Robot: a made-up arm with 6 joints.
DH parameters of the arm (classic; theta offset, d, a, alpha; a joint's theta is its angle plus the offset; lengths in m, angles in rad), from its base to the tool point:
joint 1: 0 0.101 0 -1.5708
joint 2: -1.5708 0 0.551 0
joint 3: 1.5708 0.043 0 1.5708
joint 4: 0 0.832 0 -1.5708
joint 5: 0 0 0 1.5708
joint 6: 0 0.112 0 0
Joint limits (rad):
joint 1: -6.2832..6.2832
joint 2: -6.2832..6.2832
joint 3: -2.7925..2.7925
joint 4: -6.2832..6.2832
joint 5: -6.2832..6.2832
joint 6: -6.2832..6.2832
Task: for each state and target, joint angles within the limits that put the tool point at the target. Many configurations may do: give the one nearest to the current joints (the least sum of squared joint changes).
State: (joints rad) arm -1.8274 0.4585 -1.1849 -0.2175 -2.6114 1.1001
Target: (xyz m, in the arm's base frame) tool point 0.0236 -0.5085 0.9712
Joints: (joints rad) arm -1.6315 1.3178 -1.2901 -0.2352 -2.6895 1.1001
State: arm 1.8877 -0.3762 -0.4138 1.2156 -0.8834 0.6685
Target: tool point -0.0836 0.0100 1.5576
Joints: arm 2.4832 0.3410 -0.4601 1.2164 0.0023 0.6685
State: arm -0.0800 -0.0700 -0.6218 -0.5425 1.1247 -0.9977
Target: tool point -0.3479 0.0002 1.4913
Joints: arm -0.0133 -0.0524 -0.3991 -0.5382 0.9726 -0.9977
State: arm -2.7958 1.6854 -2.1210 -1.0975 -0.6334 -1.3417
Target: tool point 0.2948 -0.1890 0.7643
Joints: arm -3.3921 1.0905 -2.1673 -1.1557 -0.7126 -1.3417
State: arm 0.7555 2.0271 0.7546 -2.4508 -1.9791 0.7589
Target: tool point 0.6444 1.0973 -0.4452
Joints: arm 0.9458 1.7987 0.1990 -2.3890 -1.5061 0.7589
